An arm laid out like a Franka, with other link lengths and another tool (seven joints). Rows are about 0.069 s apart.
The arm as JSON. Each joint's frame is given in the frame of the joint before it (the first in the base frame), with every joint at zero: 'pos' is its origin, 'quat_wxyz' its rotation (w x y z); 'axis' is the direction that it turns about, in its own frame. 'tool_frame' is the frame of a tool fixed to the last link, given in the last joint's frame.
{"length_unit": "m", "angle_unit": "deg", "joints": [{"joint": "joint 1", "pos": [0.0, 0.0, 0.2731], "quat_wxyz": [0.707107, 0.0, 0.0, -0.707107], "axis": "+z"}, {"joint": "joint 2", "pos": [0.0, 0.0, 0.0], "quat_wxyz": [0.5, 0.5, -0.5, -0.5], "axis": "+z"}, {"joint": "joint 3", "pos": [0.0, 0.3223, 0.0], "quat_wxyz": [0.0, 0.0, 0.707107, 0.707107], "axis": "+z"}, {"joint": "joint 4", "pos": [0.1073, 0.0, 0.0], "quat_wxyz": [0.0, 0.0, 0.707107, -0.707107], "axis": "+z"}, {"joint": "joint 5", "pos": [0.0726, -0.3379, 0.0], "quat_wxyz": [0.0, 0.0, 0.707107, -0.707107], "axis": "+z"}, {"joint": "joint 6", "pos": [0.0, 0.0, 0.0], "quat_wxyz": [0.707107, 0.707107, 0.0, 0.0], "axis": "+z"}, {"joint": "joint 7", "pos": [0.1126, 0.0, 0.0], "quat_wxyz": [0.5, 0.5, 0.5, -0.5], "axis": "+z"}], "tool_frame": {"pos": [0.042, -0.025, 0.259], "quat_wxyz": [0.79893, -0.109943, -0.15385, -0.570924]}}
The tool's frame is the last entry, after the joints.
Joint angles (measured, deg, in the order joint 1, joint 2, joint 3, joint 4, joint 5, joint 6, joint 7), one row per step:
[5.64, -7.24, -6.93, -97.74, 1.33, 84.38, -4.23]
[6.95, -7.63, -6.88, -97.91, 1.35, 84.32, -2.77]
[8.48, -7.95, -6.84, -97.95, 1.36, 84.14, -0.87]
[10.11, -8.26, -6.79, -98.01, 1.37, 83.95, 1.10]
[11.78, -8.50, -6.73, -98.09, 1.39, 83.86, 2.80]
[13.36, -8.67, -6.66, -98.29, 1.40, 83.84, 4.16]
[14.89, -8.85, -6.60, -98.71, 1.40, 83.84, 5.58]
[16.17, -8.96, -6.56, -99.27, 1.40, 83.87, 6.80]
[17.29, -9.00, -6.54, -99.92, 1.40, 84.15, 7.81]
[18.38, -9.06, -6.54, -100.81, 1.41, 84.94, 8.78]
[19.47, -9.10, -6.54, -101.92, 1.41, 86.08, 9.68]
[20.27, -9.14, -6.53, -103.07, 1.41, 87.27, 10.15]
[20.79, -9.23, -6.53, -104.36, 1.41, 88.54, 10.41]
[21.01, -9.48, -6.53, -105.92, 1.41, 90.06, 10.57]
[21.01, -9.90, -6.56, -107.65, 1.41, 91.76, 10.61]
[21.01, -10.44, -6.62, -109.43, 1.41, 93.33, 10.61]
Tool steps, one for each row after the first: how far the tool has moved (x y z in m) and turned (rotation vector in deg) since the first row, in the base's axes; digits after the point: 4 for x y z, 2 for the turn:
[-0.0017, 0.0117, 0.0019, -0.10, -0.10, -0.09]
[-0.0036, 0.0251, 0.0039, -0.25, -0.13, -0.40]
[-0.0060, 0.0393, 0.0057, -0.41, -0.11, -0.67]
[-0.0085, 0.0538, 0.0068, -0.55, -0.12, -0.62]
[-0.0114, 0.0674, 0.0067, -0.68, -0.03, -0.32]
[-0.0153, 0.0803, 0.0051, -0.85, 0.25, -0.13]
[-0.0192, 0.0908, 0.0021, -1.05, 0.69, -0.01]
[-0.0221, 0.1000, -0.0020, -1.23, 1.03, 0.13]
[-0.0237, 0.1089, -0.0069, -1.35, 1.09, 0.24]
[-0.0247, 0.1180, -0.0132, -1.44, 1.04, 0.40]
[-0.0254, 0.1248, -0.0198, -1.49, 0.97, 0.72]
[-0.0260, 0.1291, -0.0268, -1.50, 0.90, 0.95]
[-0.0261, 0.1310, -0.0342, -1.44, 0.71, 0.97]
[-0.0259, 0.1309, -0.0412, -1.31, 0.35, 0.85]
[-0.0268, 0.1302, -0.0478, -1.16, 0.05, 0.76]

